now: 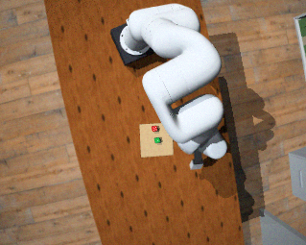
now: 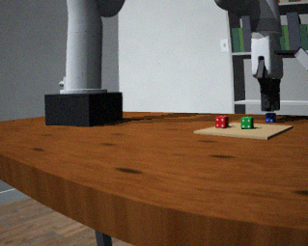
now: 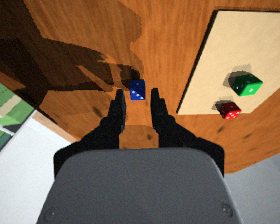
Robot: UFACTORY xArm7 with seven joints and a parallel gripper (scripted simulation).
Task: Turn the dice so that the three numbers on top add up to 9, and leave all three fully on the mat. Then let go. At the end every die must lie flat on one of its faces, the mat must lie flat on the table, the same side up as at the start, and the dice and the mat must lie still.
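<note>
Right now the blue die is 40 mm below my hand. Round my hand: red die (80 mm behind, 130 mm to the right, 30 mm below); then tan mat (30 mm behind, 140 mm to the right, 40 mm below); then green die (30 mm behind, 140 mm to the right, 30 mm below).
</note>
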